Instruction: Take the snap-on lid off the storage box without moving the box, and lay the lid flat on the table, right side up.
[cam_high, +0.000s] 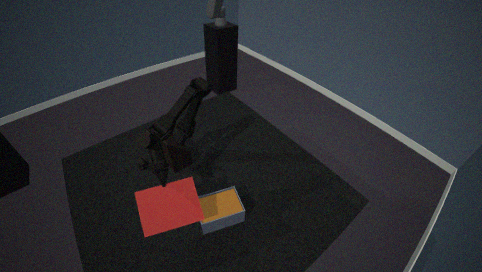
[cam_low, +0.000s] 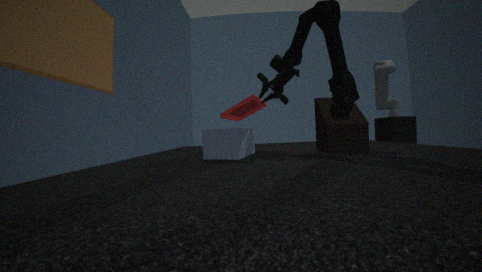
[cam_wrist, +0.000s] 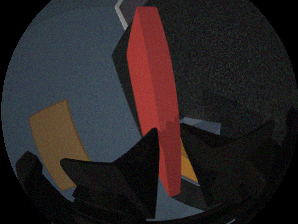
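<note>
My gripper tip is now 7 cm short of the red lid, 3 cm above it and 2 cm to the left of it. The rest, counted from my gripper tip: storage box 18 cm below, 17 cm to the left, 13 cm ahead.
</note>
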